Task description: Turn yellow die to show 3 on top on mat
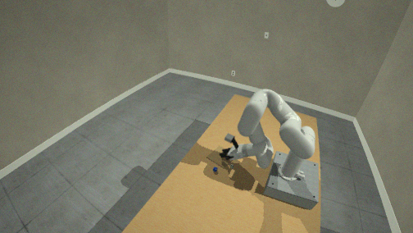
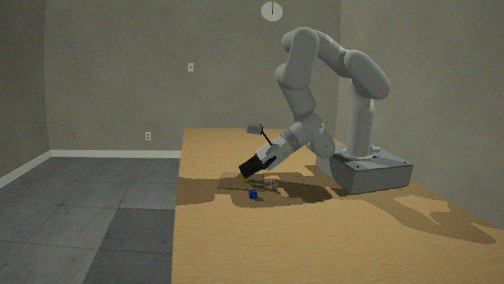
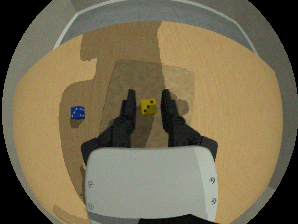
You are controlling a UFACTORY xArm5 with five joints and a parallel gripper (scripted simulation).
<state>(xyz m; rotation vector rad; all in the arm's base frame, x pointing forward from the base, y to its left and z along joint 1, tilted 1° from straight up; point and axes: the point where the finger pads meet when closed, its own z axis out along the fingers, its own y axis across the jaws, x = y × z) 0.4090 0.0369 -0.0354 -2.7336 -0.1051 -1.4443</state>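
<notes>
Now: the yellow die 10 mm ahead of my hand and 30 mm below it. Also, from my hand: blue die 10 mm behind, 120 mm to the left, 30 mm below; then grey die 80 mm behind, 40 mm to the left, 30 mm below; then tan mat 20 mm ahead, 40 mm below.
</notes>
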